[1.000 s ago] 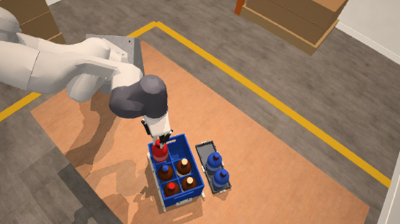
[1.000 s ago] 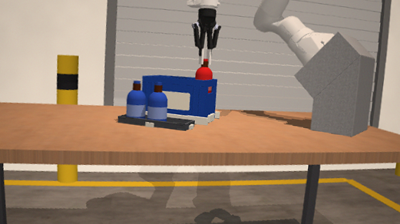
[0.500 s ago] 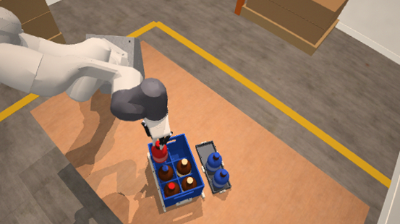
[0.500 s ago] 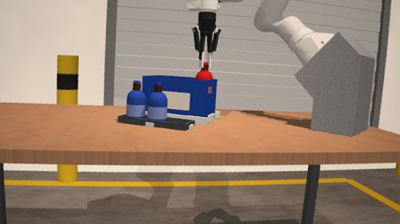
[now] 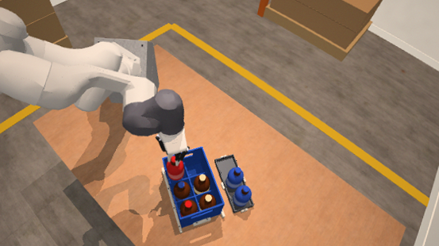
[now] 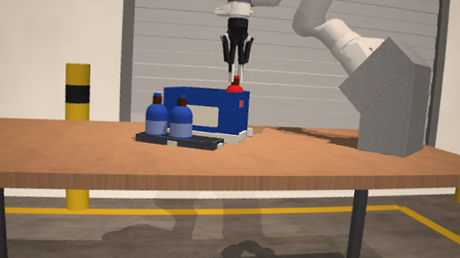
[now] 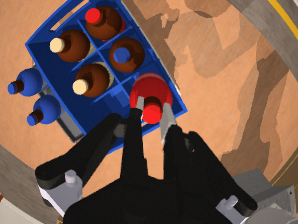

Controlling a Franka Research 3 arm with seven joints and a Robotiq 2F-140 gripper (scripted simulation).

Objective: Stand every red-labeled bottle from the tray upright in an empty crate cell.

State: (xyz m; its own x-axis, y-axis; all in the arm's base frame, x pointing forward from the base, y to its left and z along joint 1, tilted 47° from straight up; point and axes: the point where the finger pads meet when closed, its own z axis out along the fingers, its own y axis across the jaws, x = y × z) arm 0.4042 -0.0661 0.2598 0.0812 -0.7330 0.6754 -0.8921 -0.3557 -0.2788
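My gripper is now 9 cm above the red-labeled bottle. Also, from my hand: tray: 24 cm ahead, 13 cm to the left, 23 cm below; then blue crate: 10 cm ahead, 2 cm to the right, 16 cm below.
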